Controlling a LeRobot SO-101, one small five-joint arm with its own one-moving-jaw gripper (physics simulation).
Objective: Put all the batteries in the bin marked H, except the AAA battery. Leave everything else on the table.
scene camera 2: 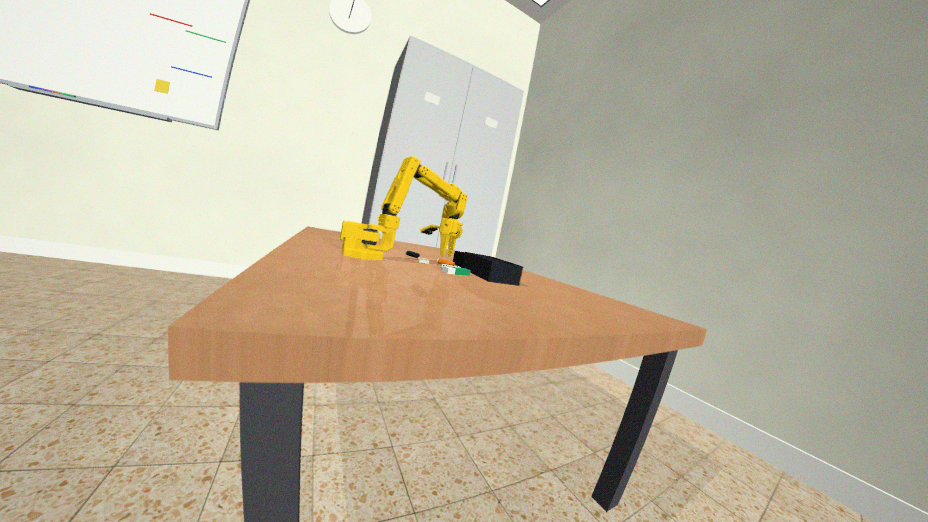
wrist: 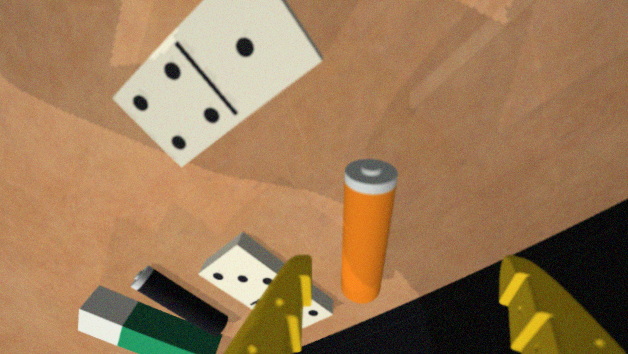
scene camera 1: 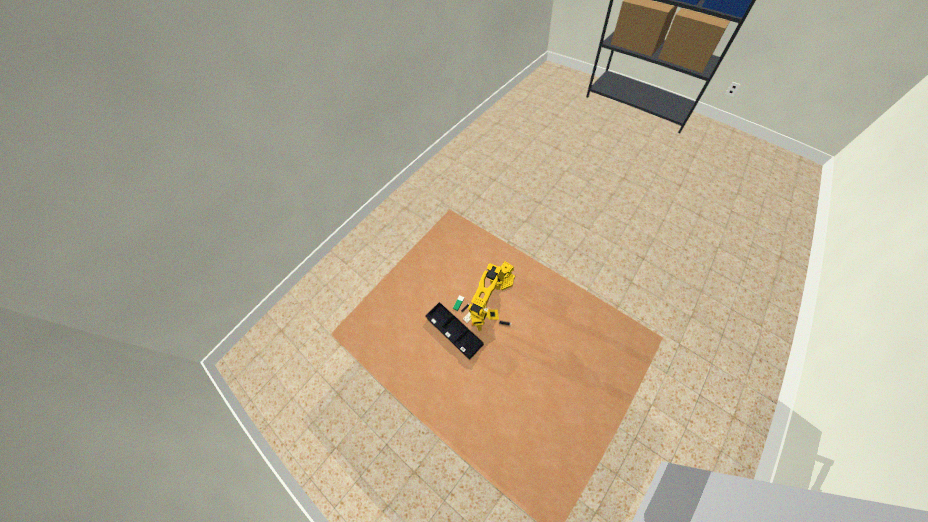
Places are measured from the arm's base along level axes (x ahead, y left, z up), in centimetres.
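Where they show: end effector, tool point: (scene camera 2: 442, 254) (wrist: 311, 273); arm's base, origin of the base link: (scene camera 2: 369, 256) (scene camera 1: 499, 282).
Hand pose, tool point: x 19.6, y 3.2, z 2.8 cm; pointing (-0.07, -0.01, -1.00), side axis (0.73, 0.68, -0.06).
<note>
Each offset is from my tool point to the centre of the thing. Level surfaces: height alone.
An orange battery @(dx +1.5, dy +0.5, dz -2.1 cm) (wrist: 366, 240) (scene camera 2: 445, 262) lies on the table beside the black bin block. My gripper (wrist: 406, 260) (scene camera 2: 447, 254) is open, its jaws pointing down around and just above the battery's bin-side end, with a gap on both sides. A thin black battery @(dx -1.0, dy -8.0, dz -2.3 cm) (wrist: 182, 300) (scene camera 1: 464, 307) lies beside the green-and-white block. A dark, elongated object @(dx -5.4, dy +9.6, dz -2.1 cm) (scene camera 1: 504, 323) (scene camera 2: 412, 253) lies on the other side of the gripper; its kind is too small to tell. The black bin block @(dx +9.9, dy -5.2, dz -0.5 cm) (scene camera 1: 454, 329) (scene camera 2: 504, 270) (wrist: 450, 325) has three compartments with white labels; their letters are unreadable.
One domino @(dx -4.7, dy +1.3, dz -2.5 cm) (wrist: 265, 65) lies above and left of the orange battery in the wrist view. A second domino @(dx +1.2, dy -4.3, dz -2.5 cm) (wrist: 242, 267) lies partly behind the left jaw. The green-and-white block @(dx -0.9, dy -11.6, dz -2.2 cm) (wrist: 165, 335) (scene camera 2: 462, 271) (scene camera 1: 457, 304) lies near the bin block. All stand on the wooden table @(dz -2.8 cm) (scene camera 1: 551, 389) (scene camera 2: 389, 311).
</note>
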